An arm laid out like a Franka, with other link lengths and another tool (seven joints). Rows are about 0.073 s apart.
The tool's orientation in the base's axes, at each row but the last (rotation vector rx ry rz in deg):
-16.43 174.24 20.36
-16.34 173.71 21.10
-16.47 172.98 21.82
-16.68 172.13 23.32
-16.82 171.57 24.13
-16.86 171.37 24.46
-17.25 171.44 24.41
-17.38 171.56 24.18
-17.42 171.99 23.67
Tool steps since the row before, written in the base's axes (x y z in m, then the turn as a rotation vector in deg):
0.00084 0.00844 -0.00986 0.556 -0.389 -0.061
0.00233 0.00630 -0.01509 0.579 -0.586 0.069
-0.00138 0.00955 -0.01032 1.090 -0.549 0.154
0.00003 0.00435 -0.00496 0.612 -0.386 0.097
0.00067 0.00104 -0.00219 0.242 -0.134 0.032
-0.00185 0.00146 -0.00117 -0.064 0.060 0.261
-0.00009 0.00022 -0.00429 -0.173 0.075 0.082
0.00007 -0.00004 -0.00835 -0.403 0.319 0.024
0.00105 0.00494 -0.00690 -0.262 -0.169 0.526
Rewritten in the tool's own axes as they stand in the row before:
-0.00145 0.00572 0.01159 -0.471 -0.492 -0.007
-0.00194 0.00209 0.01627 -0.472 -0.655 -0.180
0.00079 0.00690 0.01230 -0.987 -0.699 -0.222
-0.00020 0.00285 0.00595 -0.542 -0.464 -0.156
-0.00056 0.00027 0.00244 -0.217 -0.167 -0.050
0.00170 0.00144 0.00139 0.018 0.139 -0.237
0.00061 -0.00091 0.00415 0.144 0.129 -0.070
0.00101 -0.00225 0.00798 0.332 0.391 0.038
-0.00109 0.00267 0.00805 0.222 0.031 -0.569

